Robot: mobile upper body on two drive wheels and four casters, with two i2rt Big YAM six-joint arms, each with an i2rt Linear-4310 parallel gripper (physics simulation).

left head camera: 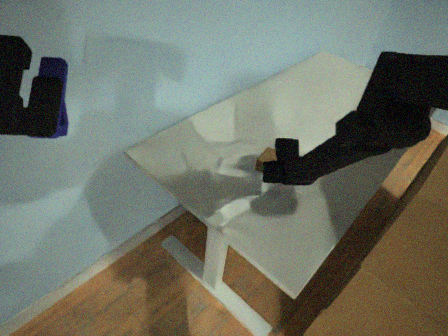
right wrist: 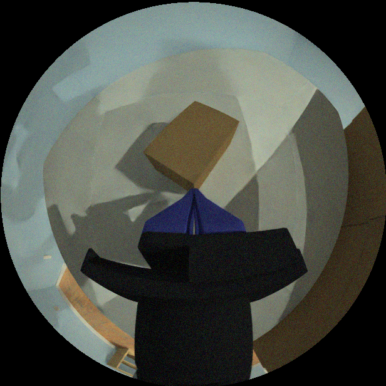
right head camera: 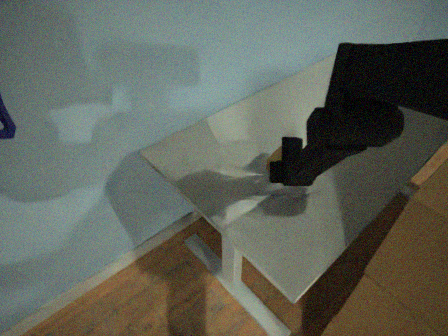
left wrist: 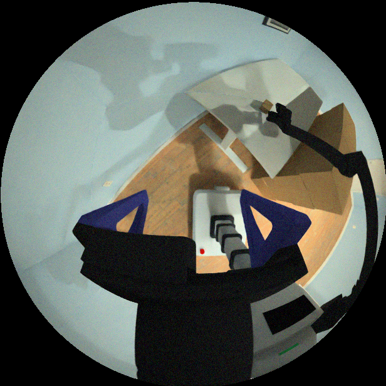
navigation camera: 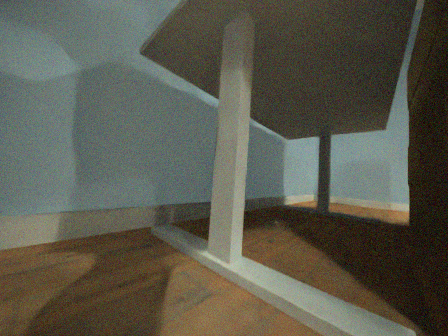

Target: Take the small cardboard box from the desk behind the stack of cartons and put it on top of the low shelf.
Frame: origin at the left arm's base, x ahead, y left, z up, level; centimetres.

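Seen in the pictures: left gripper, between the fingertips: [left head camera: 15,127].
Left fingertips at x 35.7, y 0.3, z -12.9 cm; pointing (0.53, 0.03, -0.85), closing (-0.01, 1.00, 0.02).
Observation:
Offsets run from my left fingertips to a thing's top centre. "spot": to the spot under its first point. Level surfaces: height alone.
The small cardboard box [right wrist: 192,143] lies on the white desk @(dz -56.1 cm) [left head camera: 309,100], turned at an angle. My right gripper [right wrist: 195,189] is shut and empty, its fingertips at the box's near corner; I cannot tell whether they touch it. In the left head view the right gripper [left head camera: 266,171] hides most of the box @(dx +54.4, dy -45.3, dz -51.1 cm) [left head camera: 267,156], as it does in the right head view [right head camera: 273,171]. My left gripper [left wrist: 195,190] is open and empty, held high over the floor, far from the desk. It shows as a blue shape [left head camera: 61,97] at the left edge.
Large brown cartons [left head camera: 356,300] stand against the desk's near side, also in the left wrist view [left wrist: 316,169]. The desk stands against a pale blue wall on a white leg with a floor foot @(spot: dx +40.4, dy -27.9, dz -97.2 cm) [navigation camera: 229,150]. My base [left wrist: 215,223] is on the wooden floor.

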